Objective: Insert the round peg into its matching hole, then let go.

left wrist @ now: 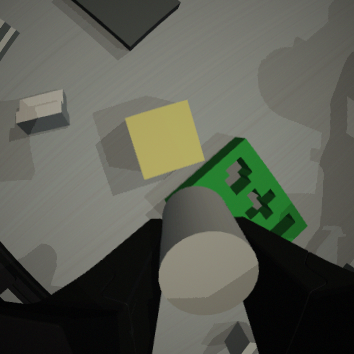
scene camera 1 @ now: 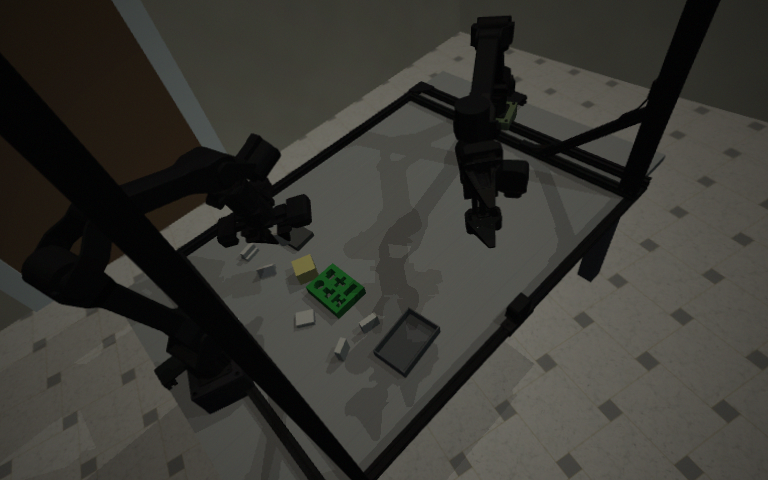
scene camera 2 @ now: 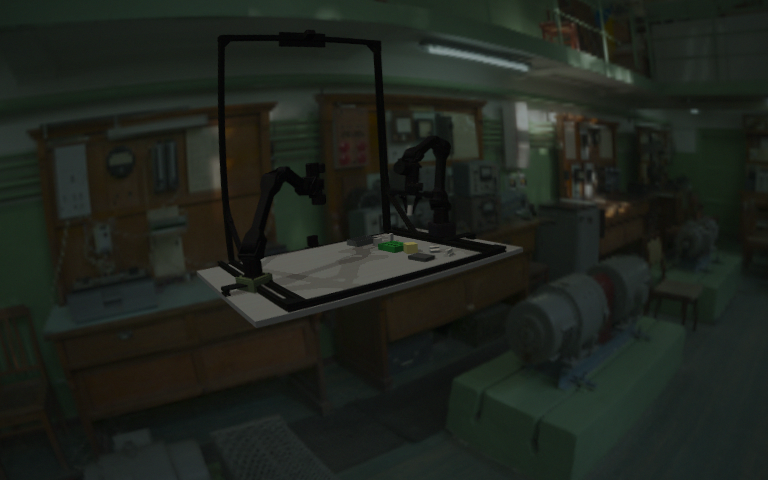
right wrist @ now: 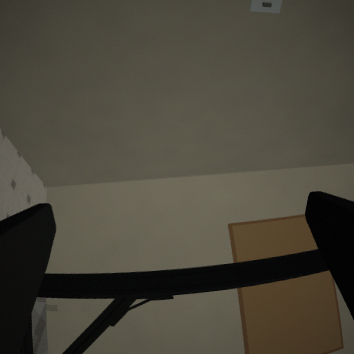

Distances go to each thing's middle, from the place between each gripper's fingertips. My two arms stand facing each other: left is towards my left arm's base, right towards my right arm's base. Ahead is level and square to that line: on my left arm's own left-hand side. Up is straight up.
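Counting from my left hand, I find the dark flat plate (left wrist: pixel 129 30) 14 cm ahead, 8 cm to the right and 15 cm below. The dark tray (scene camera 1: pixel 402 347) is 30 cm behind my left hand, 3 cm to the right of it and 15 cm below it, whereas the green hole board (scene camera 1: pixel 352 292) is 8 cm behind that same left hand, 2 cm to the right of it and 15 cm below it. As for the yellow block (left wrist: pixel 164 138), it is 2 cm ahead of my left hand, 2 cm to the right of it and 14 cm below it. By its middle, the block is nearer to my left hand than to my right hand.
The dark flat plate is 53 cm ahead of my right hand, 8 cm to the left of it and 30 cm below it. From my right hand, too, the yellow block is 41 cm ahead, 14 cm to the left and 28 cm below, and the green hole board is 32 cm ahead, 14 cm to the left and 29 cm below. I see the dark tray 10 cm ahead of my right hand, 14 cm to the left of it and 29 cm below it. Going by its middle, the green hole board is nearer to my left hand than to my right hand.
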